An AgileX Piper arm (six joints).
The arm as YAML. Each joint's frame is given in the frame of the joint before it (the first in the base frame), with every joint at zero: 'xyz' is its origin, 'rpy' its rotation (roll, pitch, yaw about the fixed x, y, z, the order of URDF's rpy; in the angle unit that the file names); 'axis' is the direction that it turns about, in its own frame. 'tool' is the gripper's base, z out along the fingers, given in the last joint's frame.
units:
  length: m
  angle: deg
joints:
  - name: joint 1
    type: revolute
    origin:
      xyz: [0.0, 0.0, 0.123]
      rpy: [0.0, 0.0, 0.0]
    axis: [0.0, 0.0, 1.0]
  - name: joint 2
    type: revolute
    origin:
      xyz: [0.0, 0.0, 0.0]
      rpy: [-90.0, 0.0, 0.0]
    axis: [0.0, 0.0, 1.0]
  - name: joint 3
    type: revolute
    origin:
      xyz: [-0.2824, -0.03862, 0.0]
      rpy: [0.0, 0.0, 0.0]
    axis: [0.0, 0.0, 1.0]
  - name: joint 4
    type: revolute
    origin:
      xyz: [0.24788, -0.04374, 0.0]
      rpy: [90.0, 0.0, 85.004]
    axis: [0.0, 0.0, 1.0]
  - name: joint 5
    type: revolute
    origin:
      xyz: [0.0, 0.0, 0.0]
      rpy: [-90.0, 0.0, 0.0]
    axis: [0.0, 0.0, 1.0]
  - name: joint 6
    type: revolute
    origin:
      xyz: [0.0, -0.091, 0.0]
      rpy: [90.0, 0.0, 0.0]
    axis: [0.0, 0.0, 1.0]
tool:
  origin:
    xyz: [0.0, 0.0, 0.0]
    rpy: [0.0, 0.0, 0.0]
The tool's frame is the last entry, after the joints.
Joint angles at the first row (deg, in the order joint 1, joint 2, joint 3, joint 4, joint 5, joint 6):
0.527, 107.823, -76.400, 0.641, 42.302, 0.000
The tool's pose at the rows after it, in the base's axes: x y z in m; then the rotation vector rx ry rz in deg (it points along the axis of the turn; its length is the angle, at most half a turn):
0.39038 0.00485 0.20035 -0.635 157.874 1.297
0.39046 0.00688 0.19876 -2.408 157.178 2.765
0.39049 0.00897 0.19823 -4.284 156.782 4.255
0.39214 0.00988 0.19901 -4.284 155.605 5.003
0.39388 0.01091 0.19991 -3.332 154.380 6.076
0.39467 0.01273 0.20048 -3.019 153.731 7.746
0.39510 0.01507 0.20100 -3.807 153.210 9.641
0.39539 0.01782 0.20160 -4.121 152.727 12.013
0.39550 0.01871 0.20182 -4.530 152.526 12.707
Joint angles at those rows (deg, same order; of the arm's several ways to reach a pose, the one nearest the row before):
0.526, 107.823, -75.547, 1.222, 40.601, -0.707
0.527, 107.823, -75.047, 3.261, 39.487, -3.329
0.526, 107.823, -74.847, 5.385, 39.072, -6.097
0.528, 107.824, -74.847, 6.429, 37.966, -6.855
0.527, 107.823, -74.847, 7.682, 36.797, -7.072
0.527, 107.823, -74.848, 9.714, 36.330, -8.245
0.526, 107.823, -74.847, 12.300, 36.164, -10.602
0.527, 107.823, -74.847, 15.317, 36.165, -12.890
0.526, 107.823, -74.847, 16.305, 36.165, -13.871

